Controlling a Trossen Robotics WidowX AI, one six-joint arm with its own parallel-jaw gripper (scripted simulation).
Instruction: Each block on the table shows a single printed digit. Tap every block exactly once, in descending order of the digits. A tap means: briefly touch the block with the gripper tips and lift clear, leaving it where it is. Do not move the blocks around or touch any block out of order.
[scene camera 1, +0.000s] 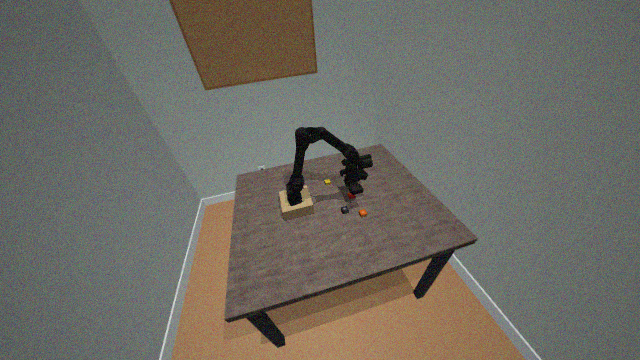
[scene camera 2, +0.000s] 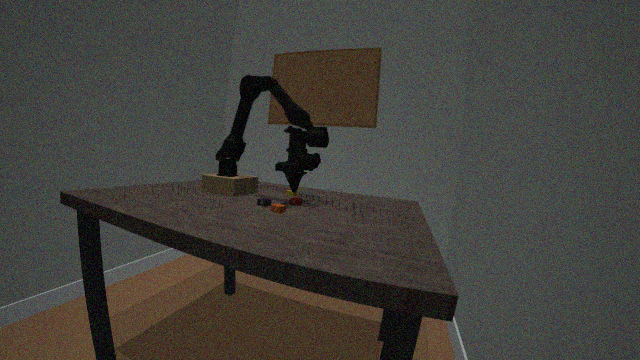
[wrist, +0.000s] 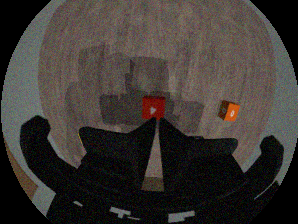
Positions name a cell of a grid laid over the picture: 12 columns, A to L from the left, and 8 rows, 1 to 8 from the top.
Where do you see my gripper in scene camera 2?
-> F5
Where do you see my gripper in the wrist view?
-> At G5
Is my gripper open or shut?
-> Shut.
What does my gripper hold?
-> Nothing.
